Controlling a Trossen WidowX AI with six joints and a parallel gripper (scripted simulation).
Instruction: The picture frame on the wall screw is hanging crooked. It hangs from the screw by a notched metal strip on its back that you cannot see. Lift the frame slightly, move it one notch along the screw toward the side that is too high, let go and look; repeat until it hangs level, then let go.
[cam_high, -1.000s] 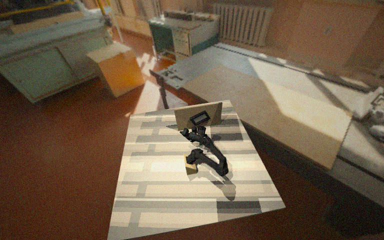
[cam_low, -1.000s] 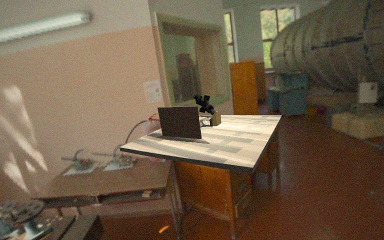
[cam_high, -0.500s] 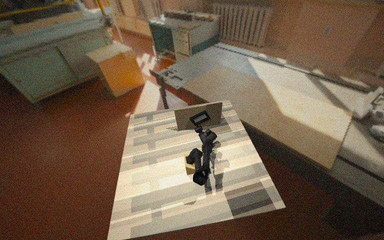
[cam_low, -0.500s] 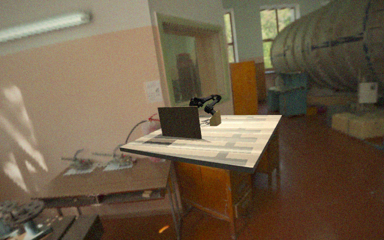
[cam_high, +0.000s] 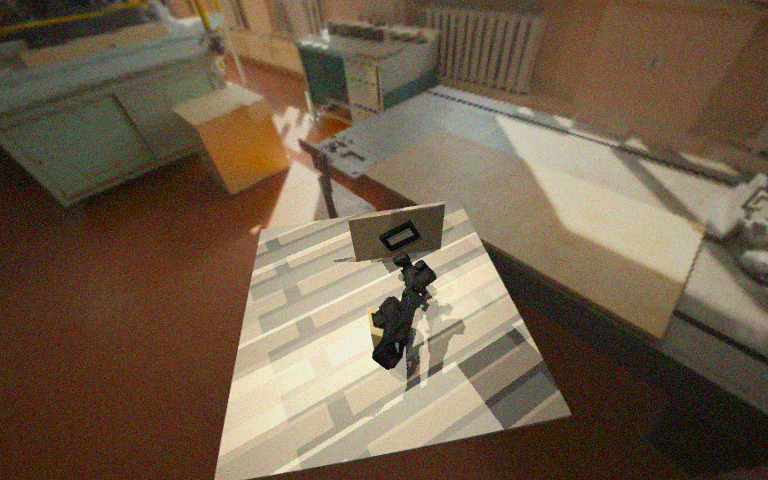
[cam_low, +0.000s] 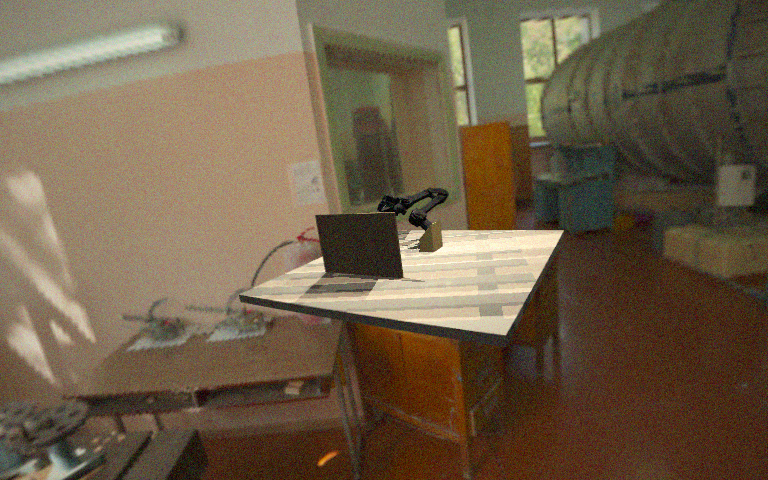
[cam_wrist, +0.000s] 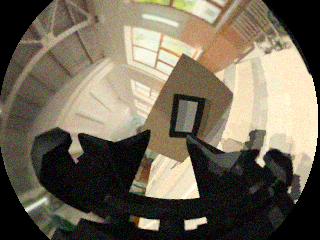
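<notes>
Right now the black picture frame is 200 mm ahead of my gripper tip, 90 mm below it and 20 mm to the right of it. Also, from my gripper tip: tan wall board 220 mm ahead, 100 mm below, 20 mm to the right.
</notes>
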